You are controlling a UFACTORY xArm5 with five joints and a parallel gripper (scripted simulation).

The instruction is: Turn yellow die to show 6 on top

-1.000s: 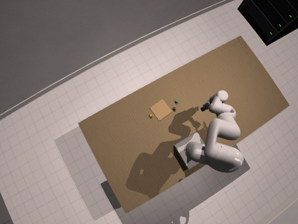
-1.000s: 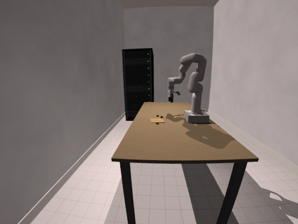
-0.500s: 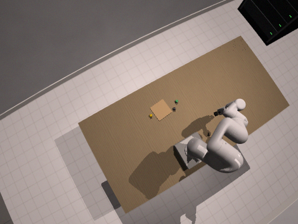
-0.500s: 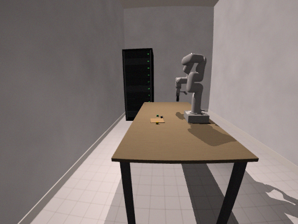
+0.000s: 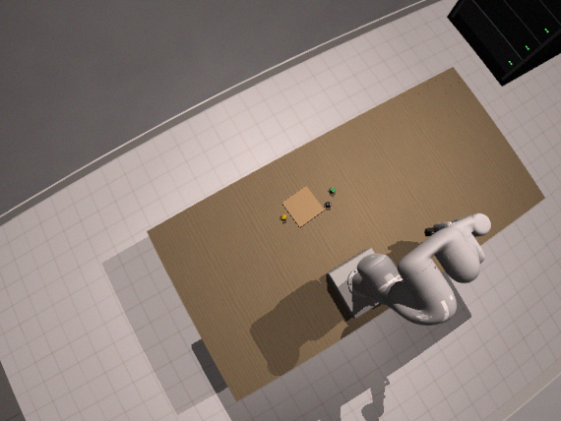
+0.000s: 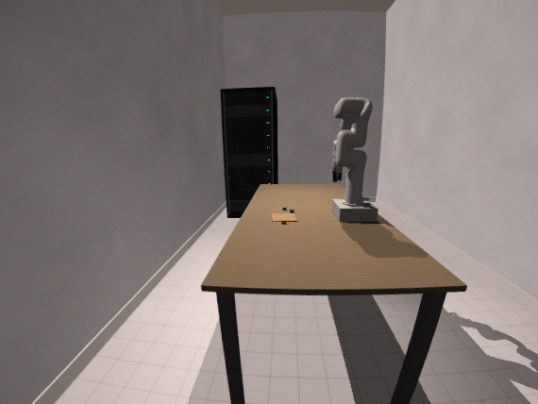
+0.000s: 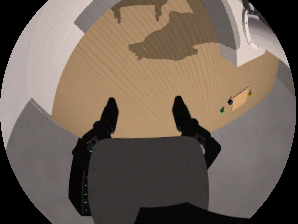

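Right now my hand is 460 mm short of the yellow die, 440 mm to the right of it and 150 mm above it. Also, from my hand: green die 420 mm ahead, 190 mm to the left, 150 mm below; black die 380 mm ahead, 250 mm to the left, 150 mm below; tan mat 450 mm ahead, 340 mm to the left, 160 mm below.
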